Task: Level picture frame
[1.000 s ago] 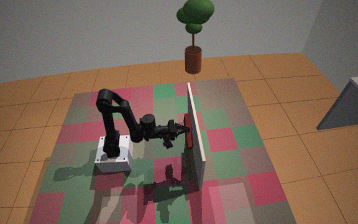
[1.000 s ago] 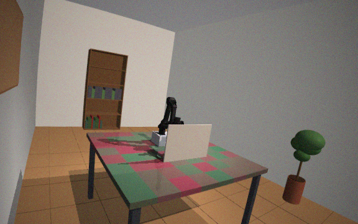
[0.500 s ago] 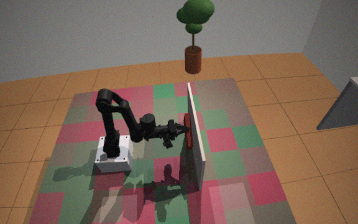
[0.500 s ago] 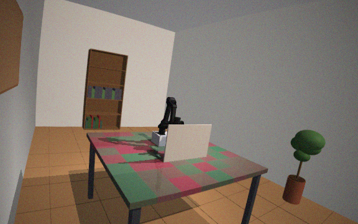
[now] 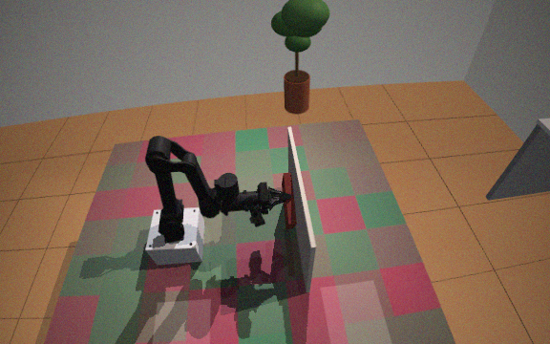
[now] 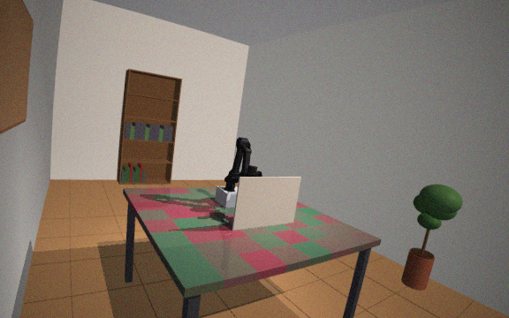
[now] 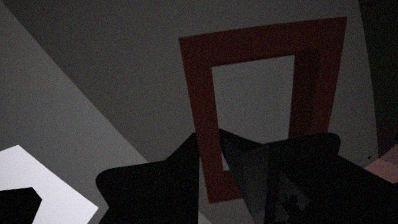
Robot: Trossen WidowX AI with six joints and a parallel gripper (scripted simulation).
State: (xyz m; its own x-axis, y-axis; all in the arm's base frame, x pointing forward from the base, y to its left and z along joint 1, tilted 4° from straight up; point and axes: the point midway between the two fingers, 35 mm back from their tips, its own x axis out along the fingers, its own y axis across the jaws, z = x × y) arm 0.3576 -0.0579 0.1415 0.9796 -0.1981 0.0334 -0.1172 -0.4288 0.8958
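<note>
Right now the picture frame is 1 cm ahead of my gripper tip, 2 cm to the left of it and 5 cm below it. The rest, counted from my gripper tip: wall panel 2 cm ahead, 7 cm below.
</note>
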